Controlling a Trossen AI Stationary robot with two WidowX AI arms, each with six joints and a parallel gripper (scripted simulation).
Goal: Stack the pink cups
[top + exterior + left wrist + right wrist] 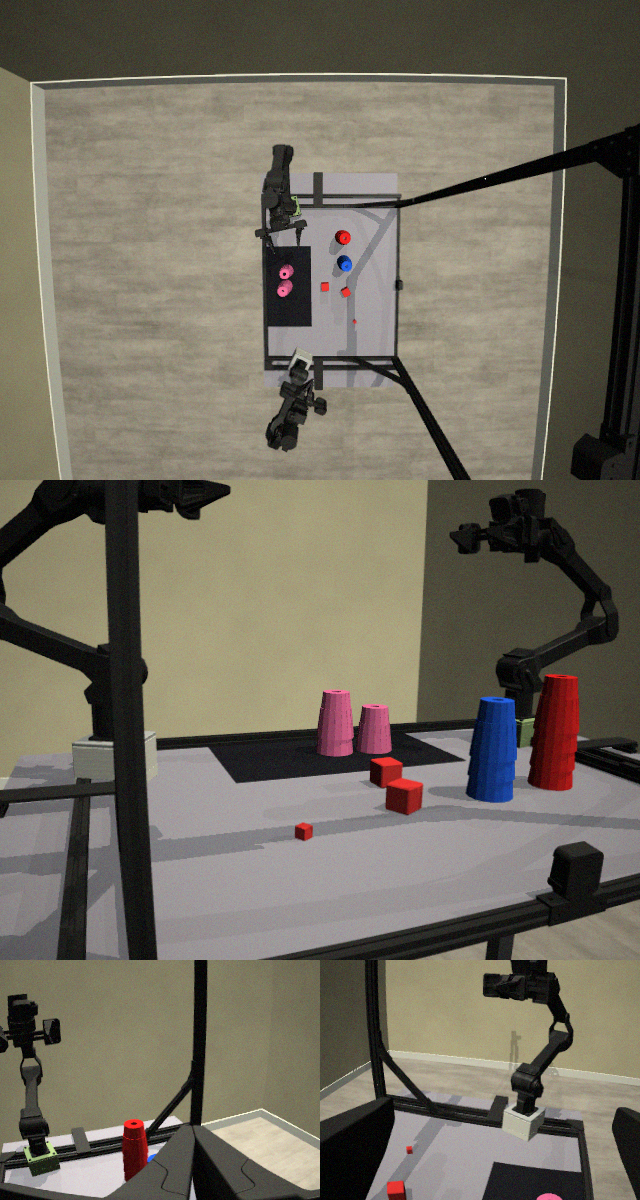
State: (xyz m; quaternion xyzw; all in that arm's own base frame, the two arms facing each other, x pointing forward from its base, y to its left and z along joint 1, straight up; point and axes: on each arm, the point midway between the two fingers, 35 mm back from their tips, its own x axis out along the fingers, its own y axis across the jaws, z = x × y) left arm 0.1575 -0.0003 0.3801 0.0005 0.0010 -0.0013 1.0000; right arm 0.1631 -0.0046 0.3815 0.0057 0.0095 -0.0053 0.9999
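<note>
Now: the black mat 460 mm below my left hand, 280 mm to the right of it and 120 mm ahead of it. Round my left hand: red cube 450 mm below, 240 mm behind, 60 mm to the right.
</note>
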